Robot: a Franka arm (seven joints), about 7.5 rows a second.
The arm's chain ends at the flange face. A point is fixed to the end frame.
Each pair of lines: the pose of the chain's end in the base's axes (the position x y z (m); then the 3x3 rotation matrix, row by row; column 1 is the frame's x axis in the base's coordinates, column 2 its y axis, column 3 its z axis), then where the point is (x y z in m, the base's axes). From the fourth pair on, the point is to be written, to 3 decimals.
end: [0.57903 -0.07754 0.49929], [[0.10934 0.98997 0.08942], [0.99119 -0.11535 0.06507], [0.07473 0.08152 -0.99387]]
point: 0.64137 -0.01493 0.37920
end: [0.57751 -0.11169 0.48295], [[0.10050 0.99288 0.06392], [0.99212 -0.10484 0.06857], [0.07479 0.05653 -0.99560]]
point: 0.63616 -0.04810 0.36152
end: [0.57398 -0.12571 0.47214], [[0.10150 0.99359 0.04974], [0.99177 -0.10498 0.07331], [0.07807 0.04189 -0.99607]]
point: 0.63089 -0.06154 0.35020
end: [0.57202 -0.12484 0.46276], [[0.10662 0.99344 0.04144], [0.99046 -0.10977 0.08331], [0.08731 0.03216 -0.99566]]
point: 0.628 -0.060 0.341
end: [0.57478 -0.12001 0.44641], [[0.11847 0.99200 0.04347], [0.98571 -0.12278 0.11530], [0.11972 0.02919 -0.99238]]
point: 0.632 -0.052 0.327
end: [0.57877 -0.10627 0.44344], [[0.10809 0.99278 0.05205], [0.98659 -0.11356 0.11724], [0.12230 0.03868 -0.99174]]
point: 0.636 -0.037 0.325
